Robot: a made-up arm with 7 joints.
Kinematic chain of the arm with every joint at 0, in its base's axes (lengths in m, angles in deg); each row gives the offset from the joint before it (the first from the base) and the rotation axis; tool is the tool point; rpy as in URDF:
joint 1: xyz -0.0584 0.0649 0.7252 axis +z
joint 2: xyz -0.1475 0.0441 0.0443 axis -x
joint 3: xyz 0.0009 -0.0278 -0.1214 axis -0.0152 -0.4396 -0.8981
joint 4: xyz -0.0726 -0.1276 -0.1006 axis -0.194 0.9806 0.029
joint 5: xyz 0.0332 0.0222 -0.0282 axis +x
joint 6: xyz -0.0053 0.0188 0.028 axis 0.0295 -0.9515 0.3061
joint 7: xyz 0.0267 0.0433 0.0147 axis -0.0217 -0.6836 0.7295
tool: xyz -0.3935 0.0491 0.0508 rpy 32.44 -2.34 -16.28
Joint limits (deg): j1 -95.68..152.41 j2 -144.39..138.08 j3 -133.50..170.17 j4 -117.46..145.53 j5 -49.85..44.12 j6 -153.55..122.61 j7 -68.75..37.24
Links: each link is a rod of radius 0.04 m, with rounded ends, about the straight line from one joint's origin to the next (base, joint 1, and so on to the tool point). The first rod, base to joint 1, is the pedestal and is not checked.
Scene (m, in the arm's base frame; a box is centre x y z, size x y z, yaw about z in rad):
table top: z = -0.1
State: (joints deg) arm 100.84 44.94 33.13 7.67 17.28 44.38 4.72
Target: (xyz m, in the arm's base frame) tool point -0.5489 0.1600 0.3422
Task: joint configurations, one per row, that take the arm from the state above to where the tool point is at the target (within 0.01 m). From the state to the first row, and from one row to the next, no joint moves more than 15 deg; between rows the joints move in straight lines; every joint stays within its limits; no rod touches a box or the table.
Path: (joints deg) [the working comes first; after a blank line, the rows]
Joints at the target: 41.47 -21.38 53.25 6.88 11.24 52.60 -4.71
Straight joint move there: clear.

1: 88.97 31.68 37.15 7.51 16.07 46.02 2.83
2: 77.09 18.41 41.18 7.35 14.86 47.67 0.95
3: 65.22 5.15 45.20 7.20 13.66 49.31 -0.94
4: 53.35 -8.12 49.22 7.04 12.45 50.95 -2.83
5: 41.47 -21.38 53.25 6.88 11.24 52.60 -4.71

